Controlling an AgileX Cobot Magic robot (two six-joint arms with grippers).
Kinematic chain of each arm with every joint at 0, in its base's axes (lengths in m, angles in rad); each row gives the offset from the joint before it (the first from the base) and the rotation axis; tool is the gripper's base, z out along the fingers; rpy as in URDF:
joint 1: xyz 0 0 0.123 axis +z
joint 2: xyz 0 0 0 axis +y
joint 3: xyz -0.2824 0 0.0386 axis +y
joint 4: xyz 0.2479 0 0.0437 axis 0.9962 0 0.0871
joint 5: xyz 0 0 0 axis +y
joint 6: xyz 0.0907 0 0.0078 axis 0.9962 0 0.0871
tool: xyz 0 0 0 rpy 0 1.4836 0
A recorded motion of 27 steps. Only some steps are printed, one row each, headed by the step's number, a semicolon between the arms.
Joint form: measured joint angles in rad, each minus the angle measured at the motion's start. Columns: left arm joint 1, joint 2, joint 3, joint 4, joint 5, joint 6; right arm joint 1, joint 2, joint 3, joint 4, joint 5, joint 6.
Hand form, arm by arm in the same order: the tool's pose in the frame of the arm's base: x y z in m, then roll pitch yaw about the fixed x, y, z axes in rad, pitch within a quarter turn. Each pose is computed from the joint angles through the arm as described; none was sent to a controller.
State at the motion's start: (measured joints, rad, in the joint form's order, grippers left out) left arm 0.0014 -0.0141 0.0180 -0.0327 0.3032 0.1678; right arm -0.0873 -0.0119 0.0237 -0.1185 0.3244 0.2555
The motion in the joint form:
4: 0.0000 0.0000 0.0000 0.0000 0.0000 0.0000; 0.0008 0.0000 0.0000 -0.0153 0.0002 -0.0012
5: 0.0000 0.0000 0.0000 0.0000 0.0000 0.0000; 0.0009 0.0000 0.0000 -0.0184 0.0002 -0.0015
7: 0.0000 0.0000 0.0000 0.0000 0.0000 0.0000; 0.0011 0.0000 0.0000 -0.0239 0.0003 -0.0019
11: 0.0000 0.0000 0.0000 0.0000 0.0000 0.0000; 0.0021 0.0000 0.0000 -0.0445 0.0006 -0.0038
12: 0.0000 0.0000 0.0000 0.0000 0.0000 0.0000; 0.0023 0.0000 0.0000 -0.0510 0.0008 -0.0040
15: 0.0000 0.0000 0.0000 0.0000 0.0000 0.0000; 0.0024 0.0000 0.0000 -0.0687 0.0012 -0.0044
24: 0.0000 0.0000 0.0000 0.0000 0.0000 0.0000; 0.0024 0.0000 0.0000 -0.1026 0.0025 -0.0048
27: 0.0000 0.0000 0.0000 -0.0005 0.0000 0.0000; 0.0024 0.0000 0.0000 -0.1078 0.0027 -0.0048
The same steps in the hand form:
4: 0.0540 -0.0008 0.1804 2.6012 1.3138 2.5777; 0.0532 -0.0085 0.1767 2.7078 1.2988 2.5630
5: 0.0540 -0.0008 0.1804 2.6012 1.3138 2.5777; 0.0532 -0.0086 0.1767 2.7190 1.3003 2.5737
7: 0.0540 -0.0008 0.1804 2.6012 1.3138 2.5777; 0.0532 -0.0087 0.1767 2.7388 1.3029 2.5927
11: 0.0540 -0.0008 0.1804 2.6012 1.3138 2.5777; 0.0531 -0.0093 0.1768 2.8178 1.3118 2.6687
12: 0.0540 -0.0008 0.1804 2.6012 1.3138 2.5777; 0.0531 -0.0095 0.1768 2.8424 1.3141 2.6923
15: 0.0540 -0.0008 0.1804 2.6012 1.3138 2.5777; 0.0530 -0.0100 0.1769 2.9108 1.3195 2.7573
24: 0.0540 -0.0008 0.1804 2.6012 1.3138 2.5777; 0.0529 -0.0110 0.1769 3.0476 1.3262 2.8872
27: 0.0540 -0.0008 0.1804 2.6028 1.3140 2.5793; 0.0529 -0.0111 0.1770 3.0689 1.3269 2.9074

